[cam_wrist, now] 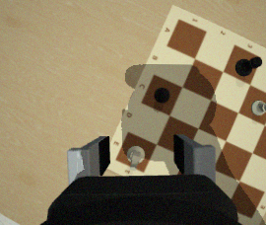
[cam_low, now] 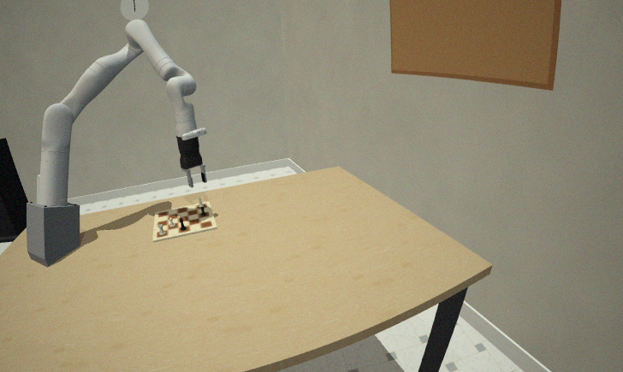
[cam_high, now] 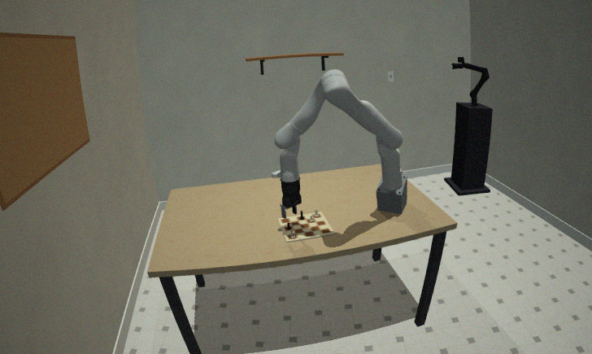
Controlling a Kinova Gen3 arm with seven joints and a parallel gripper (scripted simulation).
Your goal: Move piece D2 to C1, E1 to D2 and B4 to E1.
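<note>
The white piece is 100 mm below my hand, 20 mm to the left of it and 10 mm behind it. From my hand the other things lie so: chessboard (120 mm below, 70 mm to the right, 60 mm behind).
</note>
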